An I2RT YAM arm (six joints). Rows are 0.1 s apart.
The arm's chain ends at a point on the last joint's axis. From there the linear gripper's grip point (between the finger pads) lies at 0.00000 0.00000 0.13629 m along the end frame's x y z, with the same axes.
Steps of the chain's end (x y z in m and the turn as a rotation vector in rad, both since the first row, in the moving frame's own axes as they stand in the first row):
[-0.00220, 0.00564, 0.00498, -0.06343, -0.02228, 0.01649]
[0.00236, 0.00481, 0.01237, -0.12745, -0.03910, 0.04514]
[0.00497, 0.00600, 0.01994, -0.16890, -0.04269, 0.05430]
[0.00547, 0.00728, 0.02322, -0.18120, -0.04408, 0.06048]
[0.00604, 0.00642, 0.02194, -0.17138, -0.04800, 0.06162]
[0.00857, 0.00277, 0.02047, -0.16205, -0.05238, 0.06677]
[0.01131, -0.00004, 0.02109, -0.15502, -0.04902, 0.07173]
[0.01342, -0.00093, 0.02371, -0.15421, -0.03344, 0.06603]
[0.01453, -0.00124, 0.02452, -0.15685, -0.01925, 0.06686]
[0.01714, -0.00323, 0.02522, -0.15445, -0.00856, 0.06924]
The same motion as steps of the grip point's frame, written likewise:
[-0.00531, 0.01425, 0.00467, -0.06343, -0.02228, 0.01649]
[-0.00334, 0.02200, 0.01116, -0.12745, -0.03910, 0.04514]
[-0.00144, 0.02873, 0.01788, -0.16890, -0.04269, 0.05430]
[-0.00124, 0.03164, 0.02086, -0.18120, -0.04408, 0.06048]
[-0.00118, 0.02944, 0.01979, -0.17138, -0.04800, 0.06162]
[0.00074, 0.02450, 0.01850, -0.16205, -0.05238, 0.06677]
[0.00391, 0.02074, 0.01929, -0.15502, -0.04902, 0.07173]
[0.00819, 0.01983, 0.02202, -0.15421, -0.03344, 0.06603]
[0.01121, 0.01994, 0.02282, -0.15685, -0.01925, 0.06686]
[0.01525, 0.01768, 0.02359, -0.15445, -0.00856, 0.06924]

